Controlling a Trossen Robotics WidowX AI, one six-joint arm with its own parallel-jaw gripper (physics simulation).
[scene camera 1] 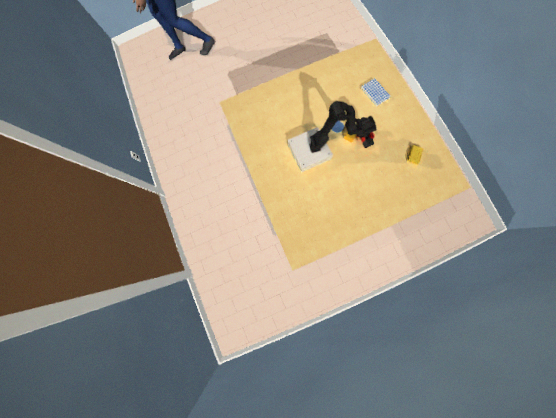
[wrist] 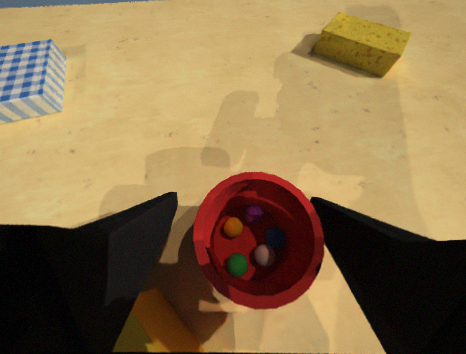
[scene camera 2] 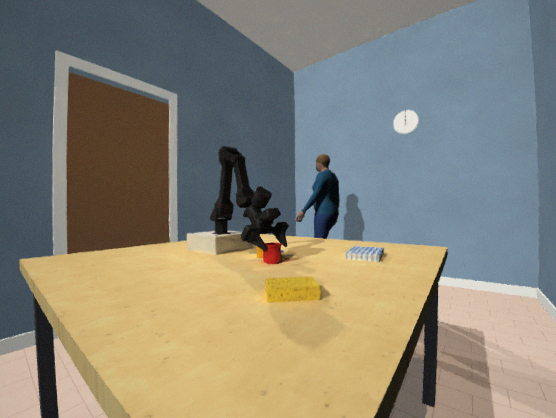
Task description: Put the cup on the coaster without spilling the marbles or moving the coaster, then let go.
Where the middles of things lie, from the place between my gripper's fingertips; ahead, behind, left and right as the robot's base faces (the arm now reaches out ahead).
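From my hand, the red cup (wrist: 297, 263) is 2 cm behind, 1 cm to the right and 2 cm below. And there's an orange block (wrist: 152, 317) too, which is 11 cm behind my hand, 5 cm to the left of it and 3 cm below it.
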